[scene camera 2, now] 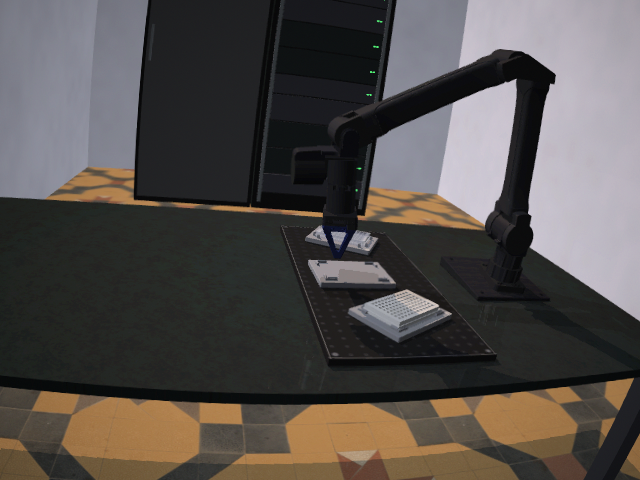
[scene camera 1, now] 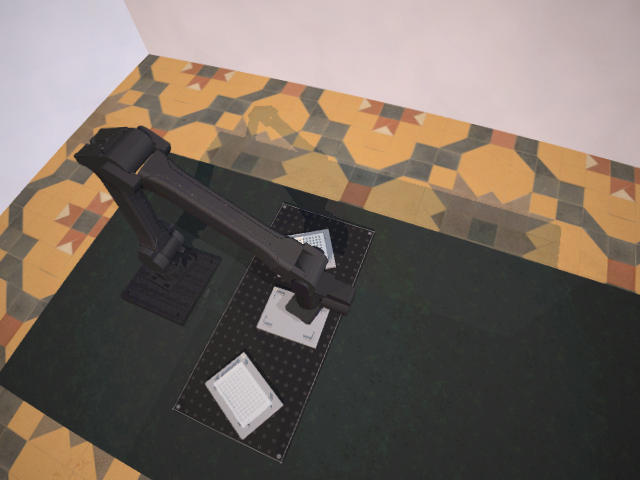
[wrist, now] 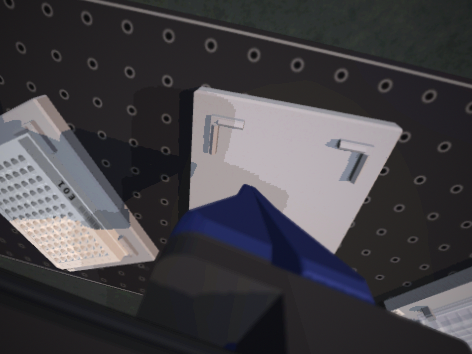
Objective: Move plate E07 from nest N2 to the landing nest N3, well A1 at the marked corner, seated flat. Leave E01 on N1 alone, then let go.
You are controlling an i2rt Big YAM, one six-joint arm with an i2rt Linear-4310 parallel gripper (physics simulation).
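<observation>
My gripper is shut, with nothing between its blue fingertips, which point down above the bare landing nest N3. In scene camera 1 the wrist hides the fingers and part of N3. The pale plate E07 lies on nest N2, lowest in scene camera 1; its label is not readable. The white plate E01 lies on nest N1; its label shows in the wrist view. N3 stands between the other two.
The three nests stand on a black perforated board on a dark table. The arm's base plate is beside the board. Dark cabinets stand behind the table.
</observation>
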